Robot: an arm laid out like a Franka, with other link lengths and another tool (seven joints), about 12 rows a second.
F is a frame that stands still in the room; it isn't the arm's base.
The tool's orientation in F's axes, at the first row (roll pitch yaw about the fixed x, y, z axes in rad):
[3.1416, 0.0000, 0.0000]
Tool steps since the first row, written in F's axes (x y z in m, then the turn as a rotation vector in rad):
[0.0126, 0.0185, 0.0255, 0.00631, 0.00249, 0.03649]
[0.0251, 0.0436, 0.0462, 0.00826, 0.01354, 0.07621]
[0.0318, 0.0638, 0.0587, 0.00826, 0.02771, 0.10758]
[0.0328, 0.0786, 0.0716, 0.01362, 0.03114, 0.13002]
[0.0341, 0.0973, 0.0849, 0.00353, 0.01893, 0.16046]
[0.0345, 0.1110, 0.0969, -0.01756, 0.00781, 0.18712]
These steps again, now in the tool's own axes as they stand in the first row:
[0.0126, -0.0185, -0.0255, 0.00631, -0.00249, -0.03649]
[0.0251, -0.0436, -0.0462, 0.00826, -0.01354, -0.07621]
[0.0318, -0.0638, -0.0587, 0.00826, -0.02771, -0.10758]
[0.0328, -0.0786, -0.0716, 0.01362, -0.03114, -0.13002]
[0.0341, -0.0973, -0.0849, 0.00353, -0.01893, -0.16046]
[0.0345, -0.1110, -0.0969, -0.01756, -0.00781, -0.18712]

